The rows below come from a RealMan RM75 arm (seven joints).
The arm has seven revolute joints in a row. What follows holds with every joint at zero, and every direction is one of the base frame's. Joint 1 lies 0.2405 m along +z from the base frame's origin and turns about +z. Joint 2 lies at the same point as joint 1 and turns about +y. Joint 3 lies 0.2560 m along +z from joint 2 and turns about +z. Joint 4 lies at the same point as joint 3 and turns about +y. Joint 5 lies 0.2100 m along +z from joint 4 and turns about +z. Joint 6 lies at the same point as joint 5 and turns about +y. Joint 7 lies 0.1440 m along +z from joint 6 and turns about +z. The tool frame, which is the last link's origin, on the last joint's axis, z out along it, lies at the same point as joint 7; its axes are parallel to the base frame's.
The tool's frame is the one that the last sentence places.
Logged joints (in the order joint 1, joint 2, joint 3, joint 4, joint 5, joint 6, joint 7), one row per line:
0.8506 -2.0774 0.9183 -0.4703 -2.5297 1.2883 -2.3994
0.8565 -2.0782 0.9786 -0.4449 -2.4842 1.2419 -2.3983
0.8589 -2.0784 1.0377 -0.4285 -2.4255 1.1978 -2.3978
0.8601 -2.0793 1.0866 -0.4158 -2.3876 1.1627 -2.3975
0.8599 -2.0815 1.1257 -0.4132 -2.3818 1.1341 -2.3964
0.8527 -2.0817 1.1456 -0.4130 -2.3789 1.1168 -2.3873
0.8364 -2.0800 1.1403 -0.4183 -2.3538 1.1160 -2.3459
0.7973 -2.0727 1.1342 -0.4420 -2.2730 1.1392 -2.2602
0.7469 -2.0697 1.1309 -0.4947 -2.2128 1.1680 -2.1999
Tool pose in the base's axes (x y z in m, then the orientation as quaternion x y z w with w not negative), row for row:
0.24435 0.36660 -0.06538 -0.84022 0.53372 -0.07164 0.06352
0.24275 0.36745 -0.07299 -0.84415 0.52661 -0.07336 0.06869
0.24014 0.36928 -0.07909 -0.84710 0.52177 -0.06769 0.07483
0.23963 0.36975 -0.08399 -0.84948 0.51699 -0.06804 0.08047
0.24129 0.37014 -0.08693 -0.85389 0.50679 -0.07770 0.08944
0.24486 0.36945 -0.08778 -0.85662 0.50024 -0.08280 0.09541
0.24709 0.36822 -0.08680 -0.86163 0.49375 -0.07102 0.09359
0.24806 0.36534 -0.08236 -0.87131 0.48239 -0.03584 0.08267
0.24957 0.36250 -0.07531 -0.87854 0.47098 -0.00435 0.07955
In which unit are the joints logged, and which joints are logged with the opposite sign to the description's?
The joints are logged in radians. Opposite sign: joint 2, joint 3, joint 6, joint 7.
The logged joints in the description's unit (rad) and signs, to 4 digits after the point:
0.8506 2.0774 -0.9183 -0.4703 -2.5297 -1.2883 2.3994
0.8565 2.0782 -0.9786 -0.4449 -2.4842 -1.2419 2.3983
0.8589 2.0784 -1.0377 -0.4285 -2.4255 -1.1978 2.3978
0.8601 2.0793 -1.0866 -0.4158 -2.3876 -1.1627 2.3975
0.8599 2.0815 -1.1257 -0.4132 -2.3818 -1.1341 2.3964
0.8527 2.0817 -1.1456 -0.4130 -2.3789 -1.1168 2.3873
0.8364 2.0800 -1.1403 -0.4183 -2.3538 -1.1160 2.3459
0.7973 2.0727 -1.1342 -0.4420 -2.2730 -1.1392 2.2602
0.7469 2.0697 -1.1309 -0.4947 -2.2128 -1.1680 2.1999

